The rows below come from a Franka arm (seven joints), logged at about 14 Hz.
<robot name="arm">
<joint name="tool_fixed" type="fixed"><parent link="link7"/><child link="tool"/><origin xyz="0 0 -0.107" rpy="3.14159 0 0"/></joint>
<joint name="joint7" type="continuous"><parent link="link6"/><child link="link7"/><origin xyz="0.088 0 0"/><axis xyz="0 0 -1"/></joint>
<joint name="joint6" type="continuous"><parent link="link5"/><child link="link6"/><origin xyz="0 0 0"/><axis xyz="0 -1 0"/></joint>
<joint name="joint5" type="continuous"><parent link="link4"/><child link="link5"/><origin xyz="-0.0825 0 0.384"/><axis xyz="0 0 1"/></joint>
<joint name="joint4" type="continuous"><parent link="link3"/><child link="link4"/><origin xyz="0.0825 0 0"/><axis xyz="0 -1 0"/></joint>
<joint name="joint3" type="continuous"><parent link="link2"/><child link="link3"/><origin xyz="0 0 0.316"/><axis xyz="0 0 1"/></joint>
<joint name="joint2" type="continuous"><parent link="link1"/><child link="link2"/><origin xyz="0 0 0"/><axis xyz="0 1 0"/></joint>
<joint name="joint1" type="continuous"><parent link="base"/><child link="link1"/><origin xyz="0 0 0.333"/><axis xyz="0 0 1"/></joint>
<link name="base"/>
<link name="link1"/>
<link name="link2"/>
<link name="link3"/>
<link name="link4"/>
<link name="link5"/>
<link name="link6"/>
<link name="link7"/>
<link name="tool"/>
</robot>
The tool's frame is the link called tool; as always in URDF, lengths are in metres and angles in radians. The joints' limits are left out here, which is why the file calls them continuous.
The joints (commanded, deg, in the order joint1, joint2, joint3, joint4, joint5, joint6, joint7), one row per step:
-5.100, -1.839, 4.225, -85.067, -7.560, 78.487, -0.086
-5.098, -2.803, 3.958, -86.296, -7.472, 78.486, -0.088
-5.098, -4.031, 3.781, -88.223, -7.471, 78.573, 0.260
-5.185, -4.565, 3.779, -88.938, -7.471, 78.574, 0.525
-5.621, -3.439, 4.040, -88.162, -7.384, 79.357, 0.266
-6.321, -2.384, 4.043, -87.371, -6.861, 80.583, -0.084
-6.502, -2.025, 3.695, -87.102, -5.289, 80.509, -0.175
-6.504, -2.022, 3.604, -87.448, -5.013, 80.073, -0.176
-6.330, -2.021, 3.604, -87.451, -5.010, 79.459, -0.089
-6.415, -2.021, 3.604, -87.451, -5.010, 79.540, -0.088
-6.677, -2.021, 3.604, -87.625, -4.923, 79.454, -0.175
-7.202, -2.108, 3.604, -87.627, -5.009, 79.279, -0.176
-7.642, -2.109, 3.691, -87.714, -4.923, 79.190, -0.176
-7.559, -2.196, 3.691, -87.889, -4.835, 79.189, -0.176
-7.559, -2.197, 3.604, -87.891, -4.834, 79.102, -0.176
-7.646, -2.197, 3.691, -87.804, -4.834, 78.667, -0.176
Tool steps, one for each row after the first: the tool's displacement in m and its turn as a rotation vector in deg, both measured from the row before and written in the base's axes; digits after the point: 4 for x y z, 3 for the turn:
-0.0054, -0.0018, -0.0009, 0.034, 0.267, -0.256
-0.0066, -0.0011, -0.0040, -0.093, 0.571, -0.516
-0.0030, -0.0005, -0.0009, -0.058, 0.148, -0.354
0.0078, -0.0018, -0.0029, 0.150, -0.397, 0.196
0.0080, -0.0057, -0.0018, 0.580, -0.931, -0.146
0.0017, -0.0019, -0.0016, 1.618, 0.100, -0.310
-0.0009, -0.0003, -0.0034, 0.320, 0.768, -0.110
-0.0011, 0.0016, -0.0009, 0.029, 0.607, 0.033
0.0001, -0.0008, 0.0001, -0.005, -0.081, -0.079
-0.0003, -0.0022, -0.0015, 0.110, 0.262, -0.177
-0.0012, -0.0049, 0.0006, -0.085, 0.095, -0.546
-0.0004, -0.0030, -0.0008, 0.094, 0.169, -0.355
-0.0004, 0.0010, -0.0006, 0.088, 0.083, 0.089
-0.0003, -0.0008, -0.0001, 0.011, 0.087, -0.094
-0.0009, 0.0000, 0.0001, 0.023, 0.346, -0.037

